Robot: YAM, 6 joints.
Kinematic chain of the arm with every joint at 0, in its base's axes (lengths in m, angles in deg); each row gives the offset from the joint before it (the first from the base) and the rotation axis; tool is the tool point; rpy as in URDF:
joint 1: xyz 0 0 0.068 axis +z
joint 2: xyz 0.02 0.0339 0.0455 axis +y
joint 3: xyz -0.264 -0.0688 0 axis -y
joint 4: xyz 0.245 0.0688 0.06 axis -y
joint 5: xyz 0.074 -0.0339 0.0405 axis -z
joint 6: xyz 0.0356 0 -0.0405 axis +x
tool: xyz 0 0 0 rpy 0 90 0
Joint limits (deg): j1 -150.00..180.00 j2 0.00..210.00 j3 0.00..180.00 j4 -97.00..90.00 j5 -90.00..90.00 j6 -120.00..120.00
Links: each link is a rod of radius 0.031 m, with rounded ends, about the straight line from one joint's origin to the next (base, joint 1, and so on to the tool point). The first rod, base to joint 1, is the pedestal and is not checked.
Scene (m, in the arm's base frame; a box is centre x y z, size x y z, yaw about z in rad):
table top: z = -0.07
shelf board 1: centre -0.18 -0.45 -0 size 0.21 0.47 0.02 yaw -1.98
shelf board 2: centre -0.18 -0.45 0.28 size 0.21 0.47 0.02 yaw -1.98
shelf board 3: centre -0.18 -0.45 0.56 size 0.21 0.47 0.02 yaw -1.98
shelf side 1: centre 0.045 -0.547 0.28 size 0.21 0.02 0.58 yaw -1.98
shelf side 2: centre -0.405 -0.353 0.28 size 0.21 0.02 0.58 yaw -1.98
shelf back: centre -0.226 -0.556 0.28 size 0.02 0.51 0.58 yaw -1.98
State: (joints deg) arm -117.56 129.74 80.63 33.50 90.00 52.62
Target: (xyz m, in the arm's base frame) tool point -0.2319 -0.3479 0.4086
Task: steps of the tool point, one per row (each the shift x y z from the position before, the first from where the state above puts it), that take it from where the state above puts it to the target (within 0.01 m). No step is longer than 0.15 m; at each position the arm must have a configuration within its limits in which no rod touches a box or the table.
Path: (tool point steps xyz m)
1: 0.0192 0.0496 0.0069
2: 0.0234 0.0540 0.0002
3: 0.0271 0.0571 -0.0071
4: -0.0116 -0.0094 0.1260
5: 0.0198 0.0419 0.1319
6: -0.0225 -0.0470 0.0104
7: -0.0212 -0.0488 0.0000
8: -0.0190 -0.0488 -0.0104

